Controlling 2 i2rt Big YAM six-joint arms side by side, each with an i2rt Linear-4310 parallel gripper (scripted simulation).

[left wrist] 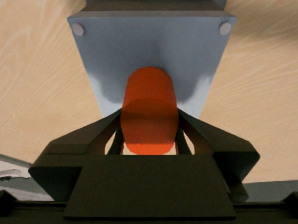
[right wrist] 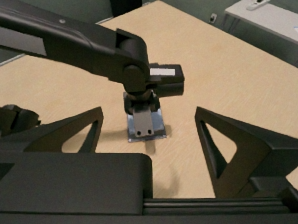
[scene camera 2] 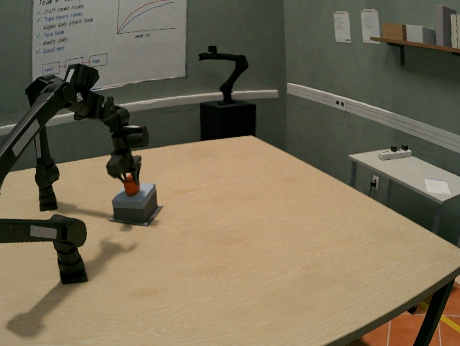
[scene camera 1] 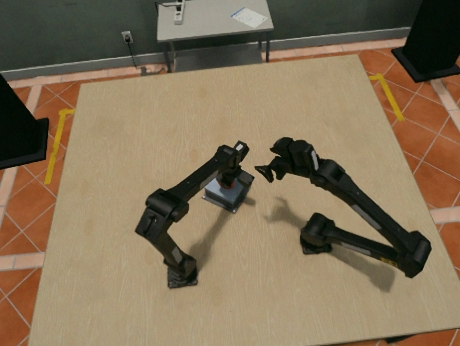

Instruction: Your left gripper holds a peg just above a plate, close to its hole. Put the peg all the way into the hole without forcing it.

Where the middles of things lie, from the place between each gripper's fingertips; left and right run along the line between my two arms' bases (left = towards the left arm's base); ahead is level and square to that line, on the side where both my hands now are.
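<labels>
The blue-grey plate point(left wrist: 189, 48) is 50 mm below my left hand and 10 mm ahead of it, and that same hand is 20 mm above the orange-red peg point(left wrist: 149, 119). Going by its middle, the peg is nearer to my left hand than to my right hand.
Counting from my right hand, the blue-grey plate is 13 cm ahead, 13 cm to the left and 33 cm below, while the orange-red peg is 13 cm ahead, 13 cm to the left and 30 cm below. By its middle, the plate is nearer to my left hand than to my right hand too.
</labels>
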